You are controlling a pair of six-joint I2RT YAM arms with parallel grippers.
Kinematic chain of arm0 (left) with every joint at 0, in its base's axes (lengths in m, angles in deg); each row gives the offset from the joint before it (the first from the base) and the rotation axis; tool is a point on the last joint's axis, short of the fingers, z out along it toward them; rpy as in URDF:
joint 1: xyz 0 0 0.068 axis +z
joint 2: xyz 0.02 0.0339 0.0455 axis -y
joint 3: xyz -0.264 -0.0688 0 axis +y
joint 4: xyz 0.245 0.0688 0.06 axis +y
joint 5: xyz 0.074 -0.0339 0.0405 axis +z
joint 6: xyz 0.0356 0 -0.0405 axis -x
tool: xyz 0 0 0 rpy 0 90 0
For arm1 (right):
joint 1: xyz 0 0 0.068 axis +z
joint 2: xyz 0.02 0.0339 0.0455 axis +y
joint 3: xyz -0.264 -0.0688 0 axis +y
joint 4: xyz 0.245 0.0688 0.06 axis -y
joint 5: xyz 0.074 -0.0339 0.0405 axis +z
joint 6: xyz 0.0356 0 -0.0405 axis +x
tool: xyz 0 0 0 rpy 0 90 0
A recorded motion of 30 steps. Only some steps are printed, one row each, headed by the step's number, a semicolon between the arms.
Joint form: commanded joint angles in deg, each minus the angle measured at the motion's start. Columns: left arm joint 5, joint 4, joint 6, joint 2, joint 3, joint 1; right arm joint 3, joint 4, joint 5, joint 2, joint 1, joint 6.
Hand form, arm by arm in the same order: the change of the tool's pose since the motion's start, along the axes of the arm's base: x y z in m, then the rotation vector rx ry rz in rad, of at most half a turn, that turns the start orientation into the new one. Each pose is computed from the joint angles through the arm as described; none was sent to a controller.
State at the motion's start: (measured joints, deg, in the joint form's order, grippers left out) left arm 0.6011 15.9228 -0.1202 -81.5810 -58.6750 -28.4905; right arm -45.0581 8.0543 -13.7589 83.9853 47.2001 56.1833
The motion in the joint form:
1: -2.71 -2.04 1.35 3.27 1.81 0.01; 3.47 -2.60 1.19 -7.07 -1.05 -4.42
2: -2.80 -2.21 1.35 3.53 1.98 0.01; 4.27 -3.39 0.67 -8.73 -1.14 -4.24
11: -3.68 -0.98 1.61 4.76 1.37 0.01; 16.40 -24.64 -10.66 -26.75 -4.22 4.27
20: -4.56 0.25 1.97 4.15 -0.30 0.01; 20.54 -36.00 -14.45 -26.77 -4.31 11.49
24: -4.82 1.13 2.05 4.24 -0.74 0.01; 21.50 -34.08 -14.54 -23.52 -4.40 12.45
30: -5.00 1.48 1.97 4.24 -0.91 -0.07; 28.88 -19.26 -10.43 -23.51 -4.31 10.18
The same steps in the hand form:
1: -0.0095 0.0033 0.0091 -0.0706 -0.0308 -0.0234; -0.0136 -0.0214 0.0107 -0.0374 -0.0394 0.0376
2: -0.0102 0.0036 0.0096 -0.0735 -0.0344 -0.0247; -0.0172 -0.0263 0.0125 -0.0375 -0.0419 0.0266
11: -0.0139 0.0050 0.0174 -0.0896 -0.0374 -0.0346; -0.0660 -0.1016 -0.0175 -0.2008 0.1166 -0.2637
20: -0.0116 0.0031 0.0224 -0.1005 -0.0277 -0.0431; -0.0854 -0.1230 -0.0513 -0.3494 0.2788 -0.3863
24: -0.0122 0.0033 0.0241 -0.1010 -0.0203 -0.0456; -0.0834 -0.1216 -0.0628 -0.3703 0.3050 -0.3995
30: -0.0126 0.0029 0.0246 -0.1003 -0.0170 -0.0502; -0.0868 -0.1212 -0.0858 -0.2633 0.2606 -0.3233

